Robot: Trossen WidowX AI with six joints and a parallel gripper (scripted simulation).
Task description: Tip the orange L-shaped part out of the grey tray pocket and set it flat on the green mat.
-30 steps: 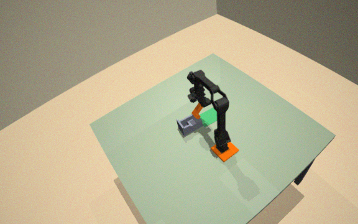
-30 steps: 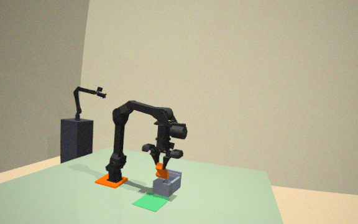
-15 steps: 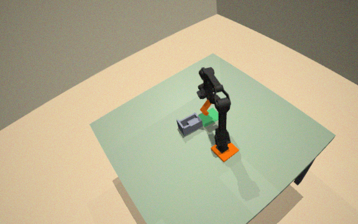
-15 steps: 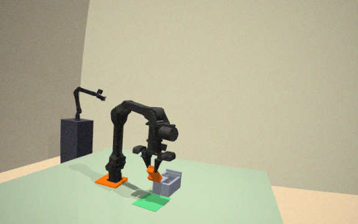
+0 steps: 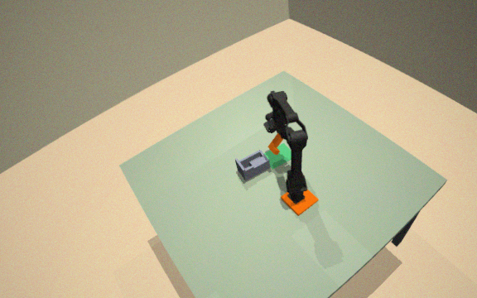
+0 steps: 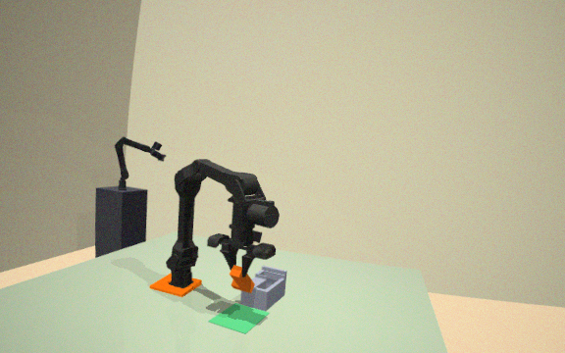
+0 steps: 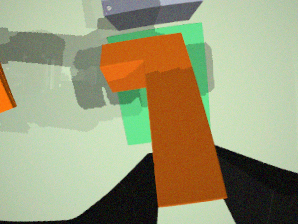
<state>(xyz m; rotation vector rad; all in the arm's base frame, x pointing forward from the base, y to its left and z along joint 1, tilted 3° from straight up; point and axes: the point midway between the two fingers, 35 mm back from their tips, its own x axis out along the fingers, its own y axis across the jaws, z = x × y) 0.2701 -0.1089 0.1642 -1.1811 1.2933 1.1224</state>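
The green mat lies 15 cm below my gripper tip and 2 cm to the left of it. Also, from my gripper tip: orange L-shaped part 4 cm to the left, 3 cm below, 1 cm behind.
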